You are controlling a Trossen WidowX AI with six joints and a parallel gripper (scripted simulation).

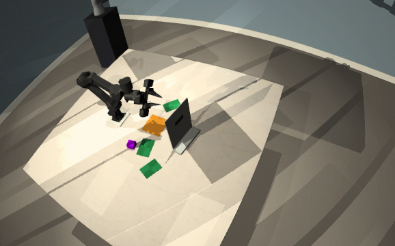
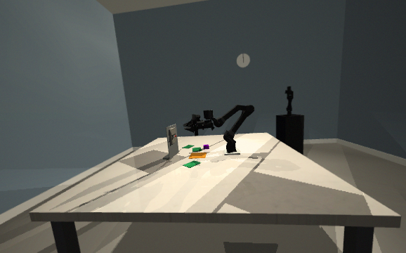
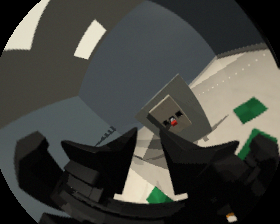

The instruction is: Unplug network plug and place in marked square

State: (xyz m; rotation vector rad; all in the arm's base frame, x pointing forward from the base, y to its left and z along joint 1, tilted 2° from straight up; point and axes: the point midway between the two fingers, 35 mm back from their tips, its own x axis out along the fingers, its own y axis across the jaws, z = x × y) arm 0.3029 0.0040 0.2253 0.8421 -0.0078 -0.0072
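The red plug lies 80 mm ahead of my gripper tip, 70 mm below it and 40 mm to the right of it. Also, from my gripper tip: orange marked square 220 mm below, 90 mm behind, 10 mm to the left; then upright grey panel 120 mm below, 100 mm ahead, 40 mm to the right.
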